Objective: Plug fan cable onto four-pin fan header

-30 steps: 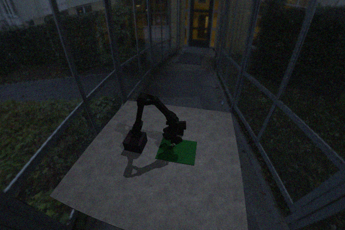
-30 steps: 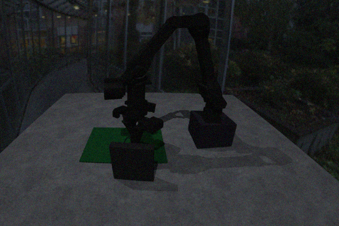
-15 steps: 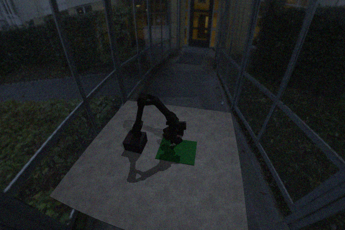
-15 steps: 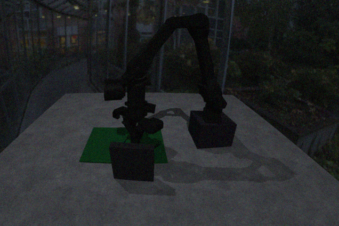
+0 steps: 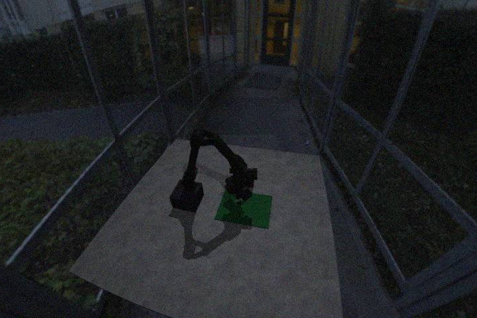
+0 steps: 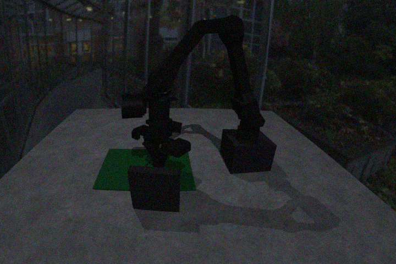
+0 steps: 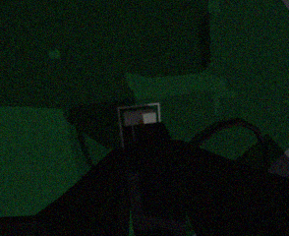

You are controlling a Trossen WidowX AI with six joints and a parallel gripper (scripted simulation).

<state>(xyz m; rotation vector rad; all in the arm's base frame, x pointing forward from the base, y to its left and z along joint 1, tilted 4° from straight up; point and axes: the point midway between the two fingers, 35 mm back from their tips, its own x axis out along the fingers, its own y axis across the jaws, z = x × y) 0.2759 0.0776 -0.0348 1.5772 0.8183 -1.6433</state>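
Right now the green board is 6 cm ahead of my gripper tip, 3 cm to the right of it and 5 cm below it. From my gripper tip the other things lie so: dark fan plug 1 cm to the left, 1 cm above; then dark square fan 1 cm behind, 14 cm to the left, 2 cm above.
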